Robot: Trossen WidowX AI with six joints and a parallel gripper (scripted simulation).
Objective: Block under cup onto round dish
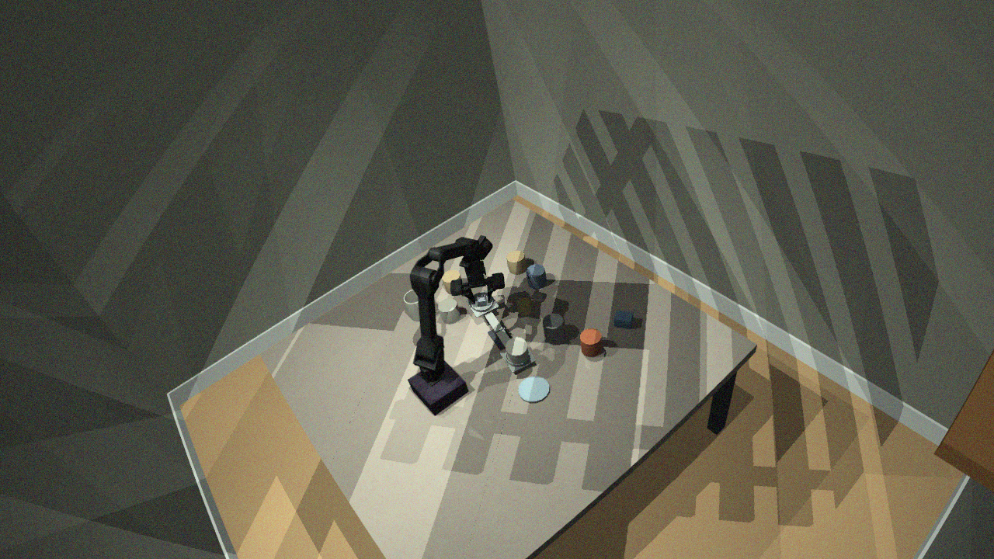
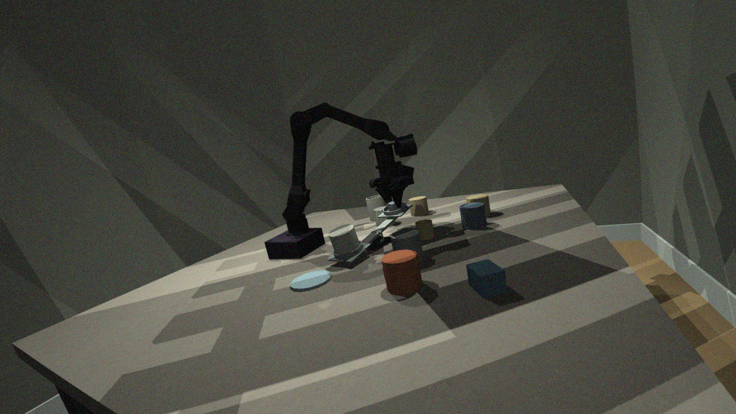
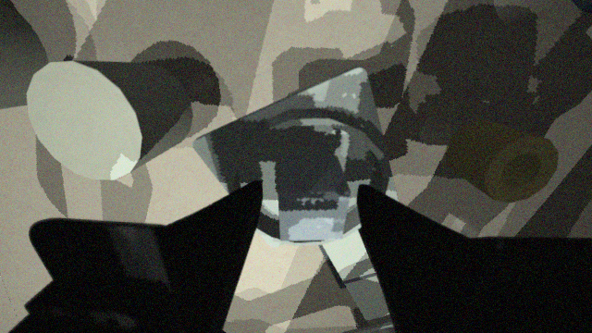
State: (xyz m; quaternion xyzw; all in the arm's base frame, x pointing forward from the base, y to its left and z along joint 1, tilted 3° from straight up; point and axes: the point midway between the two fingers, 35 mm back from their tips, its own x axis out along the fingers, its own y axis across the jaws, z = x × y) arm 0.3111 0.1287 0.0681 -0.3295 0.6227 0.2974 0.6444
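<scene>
Now: gripper tip 37 cm to the left of the round pale-blue dish, 10 cm past it and 8 cm above it. From my gripper tip the other things lie so: grey block (right at my gripper tip); then balance (12 cm to the right, 4 cm below, 3 cm behind); then pale cup (12 cm to the left, 9 cm behind, 5 cm below).
</scene>
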